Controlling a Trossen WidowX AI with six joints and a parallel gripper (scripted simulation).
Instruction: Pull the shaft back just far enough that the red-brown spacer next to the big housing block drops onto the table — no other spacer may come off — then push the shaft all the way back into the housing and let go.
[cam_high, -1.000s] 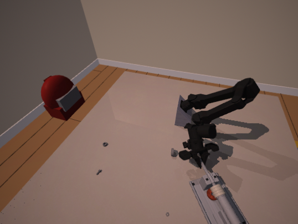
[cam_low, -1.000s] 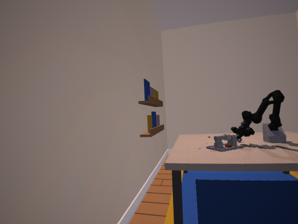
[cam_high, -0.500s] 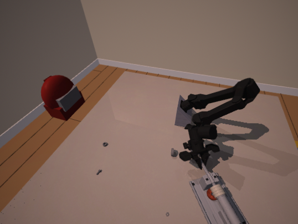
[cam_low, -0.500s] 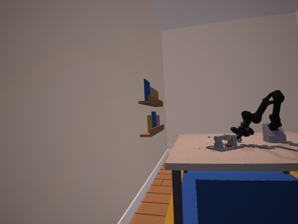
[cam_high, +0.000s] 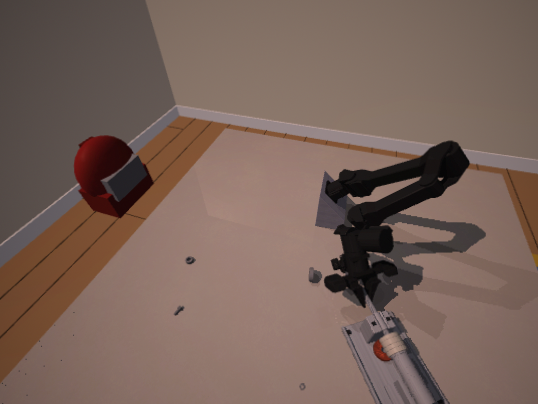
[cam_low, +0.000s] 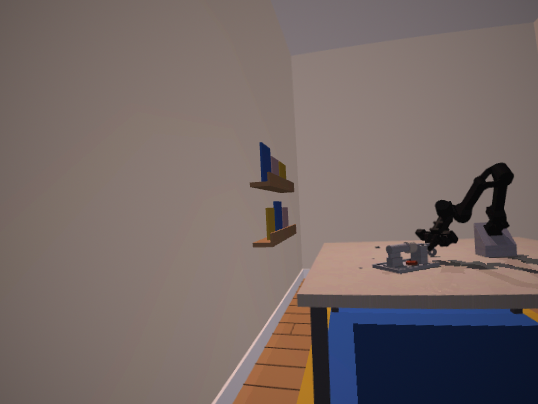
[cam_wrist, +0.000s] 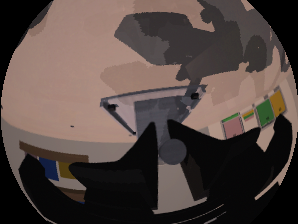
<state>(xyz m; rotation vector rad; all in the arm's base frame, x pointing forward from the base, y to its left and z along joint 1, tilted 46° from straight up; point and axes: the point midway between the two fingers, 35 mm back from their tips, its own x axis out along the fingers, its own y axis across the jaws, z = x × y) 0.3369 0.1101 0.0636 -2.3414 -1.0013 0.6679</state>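
The thin grey shaft lies 60 mm ahead of my gripper tip, 40 mm to the left of it and 30 mm above it. Also, from my gripper tip: grey cylinder 80 mm behind, 160 mm to the right, 30 mm below; red-brown spacer 80 mm ahead, 50 mm to the left, 40 mm below; cream spacer 90 mm ahead, 50 mm to the left, 30 mm above.
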